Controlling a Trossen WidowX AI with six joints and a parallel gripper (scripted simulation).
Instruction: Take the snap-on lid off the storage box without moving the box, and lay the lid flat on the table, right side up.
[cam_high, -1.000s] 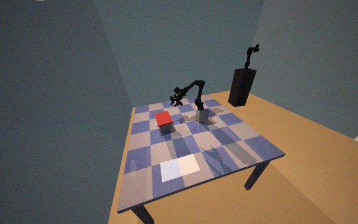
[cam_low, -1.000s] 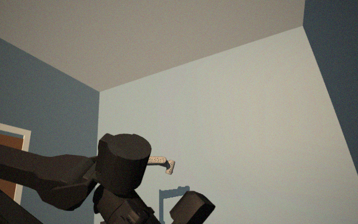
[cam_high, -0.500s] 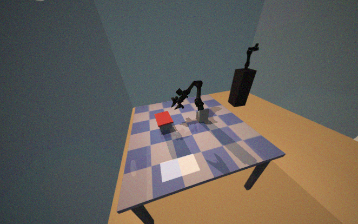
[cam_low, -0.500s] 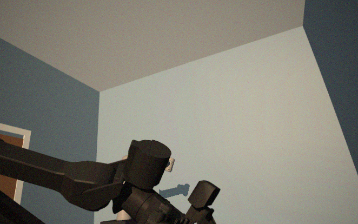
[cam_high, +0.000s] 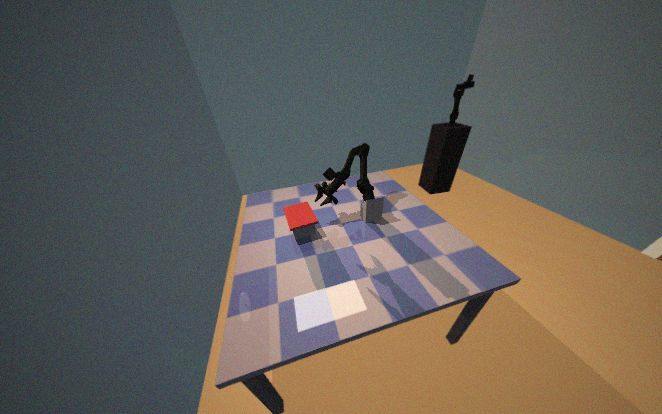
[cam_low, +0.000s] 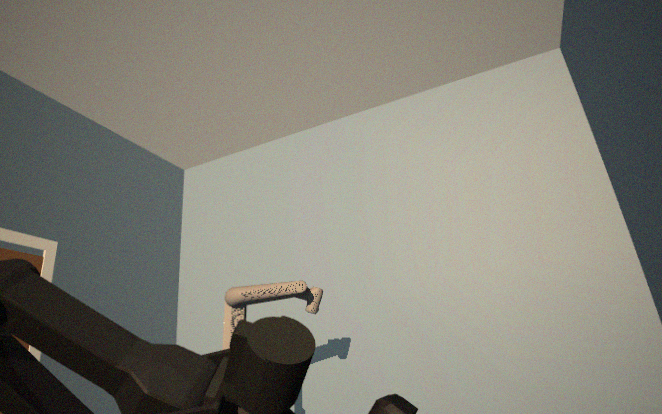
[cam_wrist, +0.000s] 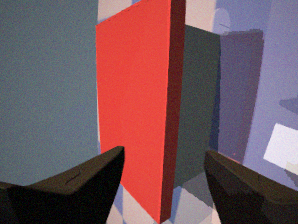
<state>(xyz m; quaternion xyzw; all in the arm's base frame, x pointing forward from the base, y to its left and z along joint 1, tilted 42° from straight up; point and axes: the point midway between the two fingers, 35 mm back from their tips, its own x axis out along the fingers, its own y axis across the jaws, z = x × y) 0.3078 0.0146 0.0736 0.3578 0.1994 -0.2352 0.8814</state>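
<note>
Now: the red lid 120 mm ahead of my gripper tip, 40 mm below it and 30 mm to the left of it. From my gripper tip the other things lie so: grey storage box (120 mm ahead, 90 mm below, 30 mm to the left).
</note>
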